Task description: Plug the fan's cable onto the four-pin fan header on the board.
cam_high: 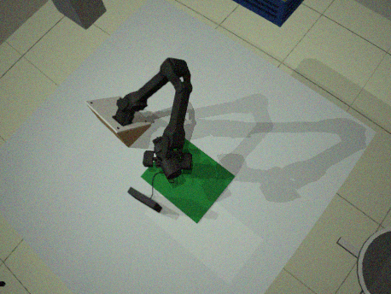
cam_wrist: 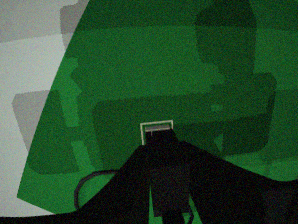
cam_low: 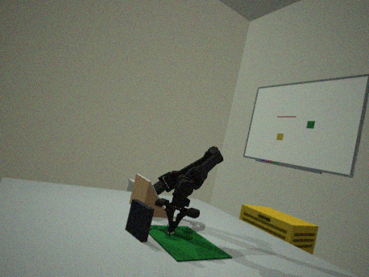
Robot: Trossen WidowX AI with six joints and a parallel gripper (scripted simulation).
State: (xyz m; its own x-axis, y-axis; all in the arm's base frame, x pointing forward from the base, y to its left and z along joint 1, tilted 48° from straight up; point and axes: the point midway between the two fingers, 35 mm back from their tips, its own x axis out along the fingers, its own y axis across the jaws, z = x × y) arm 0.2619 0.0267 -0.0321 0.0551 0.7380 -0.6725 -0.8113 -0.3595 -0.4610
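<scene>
Right now my gripper tip is 10 mm to the left of the dark fan plug, 10 mm below it and 10 mm short of it. The rest, counted from my gripper tip: cream four-pin header (20 mm below, 10 mm to the right); green board (80 mm ahead, 40 mm below, 10 mm to the left); dark flat fan (160 mm to the right, 40 mm above, 20 mm ahead).
</scene>
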